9 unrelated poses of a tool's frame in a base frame.
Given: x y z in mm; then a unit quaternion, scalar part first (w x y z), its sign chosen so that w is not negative.
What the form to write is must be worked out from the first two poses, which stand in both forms.
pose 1, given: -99.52 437.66 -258.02 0.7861 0.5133 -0.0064 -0.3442
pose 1, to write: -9.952 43.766 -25.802 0.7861 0.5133 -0.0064 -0.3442
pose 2, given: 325.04 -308.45 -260.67 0.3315 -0.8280 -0.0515 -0.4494
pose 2, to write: 32.504 -30.845 -26.067 0.3315 -0.8280 -0.0515 -0.4494
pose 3, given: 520.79 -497.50 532.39 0.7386 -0.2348 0.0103 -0.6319
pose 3, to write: 52.079 -49.750 53.239 0.7386 -0.2348 0.0103 -0.6319
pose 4, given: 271.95 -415.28 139.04 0.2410 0.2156 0.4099 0.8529
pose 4, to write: 27.195 -41.528 13.904 0.2410 0.2156 0.4099 0.8529
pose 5, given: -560.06 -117.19 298.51 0.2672 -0.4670 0.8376 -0.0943
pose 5, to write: -56.006 -11.719 29.851 0.2672 -0.4670 0.8376 -0.0943
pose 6, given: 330.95 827.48 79.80 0.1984 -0.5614 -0.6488 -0.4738
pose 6, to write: 33.095 82.748 7.980 0.1984 -0.5614 -0.6488 -0.4738
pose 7, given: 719.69 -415.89 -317.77 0.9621 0.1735 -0.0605 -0.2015
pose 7, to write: 71.969 -41.589 -31.777 0.9621 0.1735 -0.0605 -0.2015
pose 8, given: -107.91 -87.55 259.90 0.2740 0.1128 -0.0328 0.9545
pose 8, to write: -10.791 -8.755 25.990 0.2740 0.1128 -0.0328 0.9545
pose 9, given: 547.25 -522.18 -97.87 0.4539 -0.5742 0.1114 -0.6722
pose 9, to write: 54.725 -52.218 -9.787 0.4539 -0.5742 0.1114 -0.6722
